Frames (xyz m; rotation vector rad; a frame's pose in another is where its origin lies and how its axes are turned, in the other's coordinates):
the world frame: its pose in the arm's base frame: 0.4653 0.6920 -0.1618 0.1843 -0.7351 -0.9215
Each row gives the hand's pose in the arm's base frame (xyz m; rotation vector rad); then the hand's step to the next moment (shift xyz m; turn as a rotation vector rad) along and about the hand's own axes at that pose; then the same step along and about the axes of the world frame.
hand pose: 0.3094 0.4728 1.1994 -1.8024 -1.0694 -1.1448
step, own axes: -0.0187 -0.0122 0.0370 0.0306 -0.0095 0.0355
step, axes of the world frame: -0.0409 0.0048 -0.0130 -0.0204 0.0411 0.0134
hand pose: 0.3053 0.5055 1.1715 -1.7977 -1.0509 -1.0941
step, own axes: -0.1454 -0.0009 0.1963 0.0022 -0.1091 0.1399
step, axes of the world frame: -0.2030 0.0052 -0.1358 -0.1635 0.0515 0.0457
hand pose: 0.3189 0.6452 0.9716 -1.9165 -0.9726 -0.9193
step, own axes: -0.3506 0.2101 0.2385 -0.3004 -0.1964 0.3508
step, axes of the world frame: -0.2145 -0.1396 -0.3980 -0.4833 -0.1158 -0.0701
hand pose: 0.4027 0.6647 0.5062 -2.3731 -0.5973 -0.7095
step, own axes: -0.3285 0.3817 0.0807 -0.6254 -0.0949 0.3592
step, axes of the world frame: 0.0320 -0.3735 -0.3458 -0.5612 -0.4367 -0.1534
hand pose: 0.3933 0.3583 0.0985 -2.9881 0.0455 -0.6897
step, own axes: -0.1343 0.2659 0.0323 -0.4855 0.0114 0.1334
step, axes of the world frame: 0.1036 -0.2766 -0.0501 -0.3256 -0.3842 0.0002
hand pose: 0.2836 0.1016 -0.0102 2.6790 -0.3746 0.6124
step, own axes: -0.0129 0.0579 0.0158 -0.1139 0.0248 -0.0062
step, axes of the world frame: 0.0330 -0.0515 0.0054 -0.0620 -0.0900 0.0411
